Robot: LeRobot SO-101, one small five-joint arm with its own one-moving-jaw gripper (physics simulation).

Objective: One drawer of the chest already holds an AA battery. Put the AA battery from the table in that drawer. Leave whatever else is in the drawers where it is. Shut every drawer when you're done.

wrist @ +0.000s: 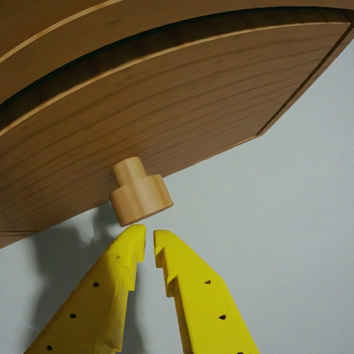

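A wooden drawer front [190, 95] of the chest fills the upper part of the wrist view, with a dark gap along its top edge. Its round wooden knob [142, 198] sticks out toward the jaws. My gripper [150, 231] is shut, with its two yellow jaw tips side by side, very near the knob's outer face. No thing is held between the jaws. Whether the tips touch the knob I cannot tell. No battery and no drawer inside show in this view.
The chest's upper wooden part [45, 20] runs across the top left above the drawer front. A pale grey surface [290, 215] lies below and to the right of the chest. Dark shadows of the knob and gripper fall on it at the lower left.
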